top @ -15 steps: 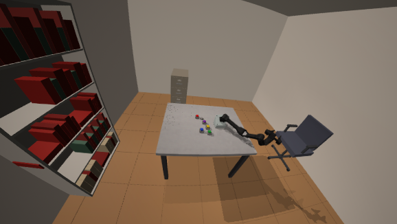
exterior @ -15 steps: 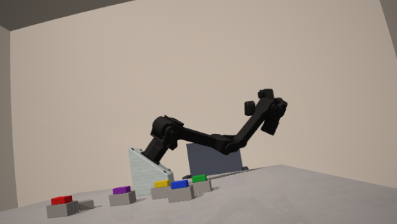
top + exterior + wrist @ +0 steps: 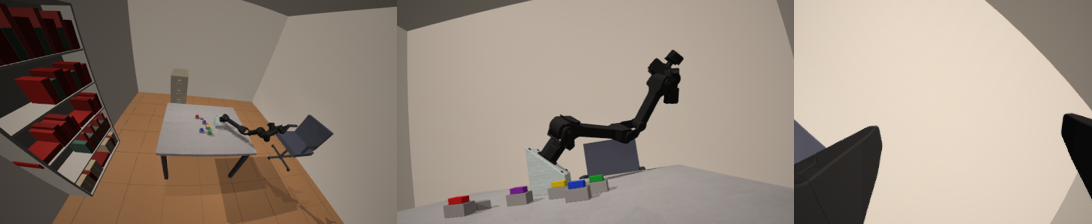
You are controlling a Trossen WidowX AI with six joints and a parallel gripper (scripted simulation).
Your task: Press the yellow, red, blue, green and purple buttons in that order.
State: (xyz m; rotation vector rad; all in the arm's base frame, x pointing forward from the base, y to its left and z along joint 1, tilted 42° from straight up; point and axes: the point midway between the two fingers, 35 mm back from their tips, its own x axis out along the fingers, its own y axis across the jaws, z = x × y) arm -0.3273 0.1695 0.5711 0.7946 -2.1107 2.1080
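My gripper tip is 53 cm short of the yellow button, 47 cm to the left of it and 41 cm above it. Also, from my gripper tip: blue button 62 cm ahead, 42 cm to the right, 41 cm below; green button 54 cm ahead, 41 cm below, 38 cm to the right; purple button 56 cm to the right, 55 cm ahead, 41 cm below.
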